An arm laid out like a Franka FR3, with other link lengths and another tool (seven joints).
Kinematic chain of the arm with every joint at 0, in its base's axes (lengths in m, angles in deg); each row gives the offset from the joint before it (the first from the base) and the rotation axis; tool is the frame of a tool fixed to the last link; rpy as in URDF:
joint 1: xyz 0 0 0.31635 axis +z
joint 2: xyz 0 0 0 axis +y
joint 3: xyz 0 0 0.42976 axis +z
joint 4: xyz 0.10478 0 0 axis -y
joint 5: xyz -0.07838 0 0.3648 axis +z
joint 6: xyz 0 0 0 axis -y
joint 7: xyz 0.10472 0 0 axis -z
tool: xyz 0.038 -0.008 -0.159 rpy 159 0 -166.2
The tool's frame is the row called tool.
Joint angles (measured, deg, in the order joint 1, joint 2, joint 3, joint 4, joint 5, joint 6, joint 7), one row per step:
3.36 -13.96 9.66 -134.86 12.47 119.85 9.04
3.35 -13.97 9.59 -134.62 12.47 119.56 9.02
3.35 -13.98 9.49 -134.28 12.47 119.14 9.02
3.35 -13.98 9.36 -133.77 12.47 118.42 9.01
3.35 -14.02 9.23 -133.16 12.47 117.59 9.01
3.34 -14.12 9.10 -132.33 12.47 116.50 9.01
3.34 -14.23 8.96 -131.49 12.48 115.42 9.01
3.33 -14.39 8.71 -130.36 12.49 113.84 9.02
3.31 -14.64 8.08 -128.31 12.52 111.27 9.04
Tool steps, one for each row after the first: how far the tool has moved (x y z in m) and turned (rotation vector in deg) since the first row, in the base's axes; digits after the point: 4 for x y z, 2 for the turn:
0.0004 -0.0003 0.0015 0.04 0.04 -0.01
0.0010 -0.0007 0.0035 0.09 0.11 -0.03
0.0016 -0.0011 0.0062 0.16 0.32 -0.02
0.0022 -0.0014 0.0099 0.23 0.51 0.00
0.0028 -0.0015 0.0154 0.33 0.67 0.06
0.0034 -0.0016 0.0211 0.44 0.80 0.12
0.0037 -0.0024 0.0287 0.58 1.10 0.14
0.0052 -0.0057 0.0429 0.92 1.38 -0.03

